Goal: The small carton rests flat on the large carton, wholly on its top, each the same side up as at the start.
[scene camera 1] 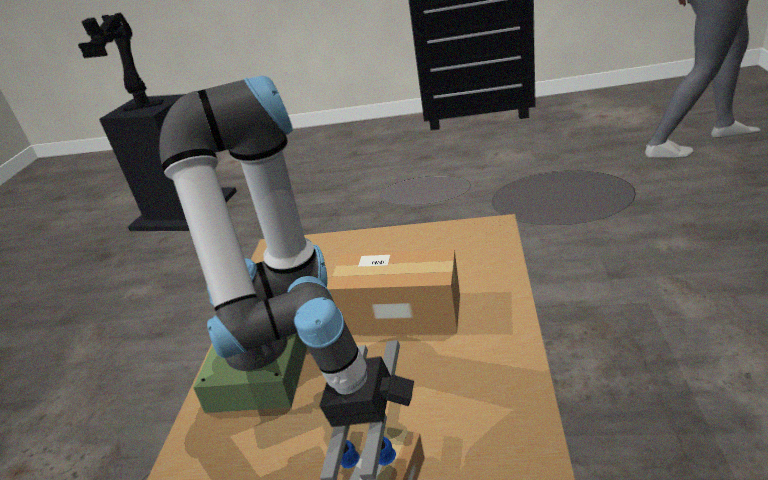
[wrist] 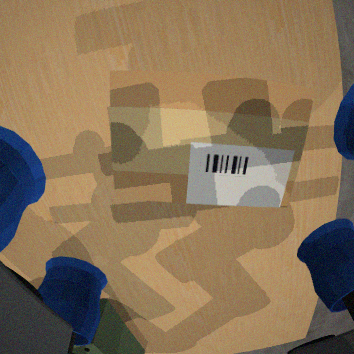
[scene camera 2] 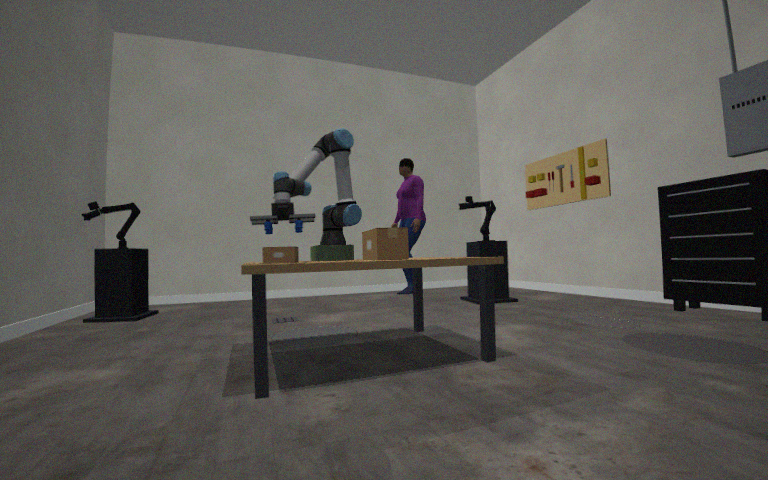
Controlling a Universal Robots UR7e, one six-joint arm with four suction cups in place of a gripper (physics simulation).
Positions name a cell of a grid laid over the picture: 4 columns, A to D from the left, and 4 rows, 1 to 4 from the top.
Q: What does the suction head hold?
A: Nothing.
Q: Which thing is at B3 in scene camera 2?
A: A large carton.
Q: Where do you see a small carton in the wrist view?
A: At B2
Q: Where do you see the suction head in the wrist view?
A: A4
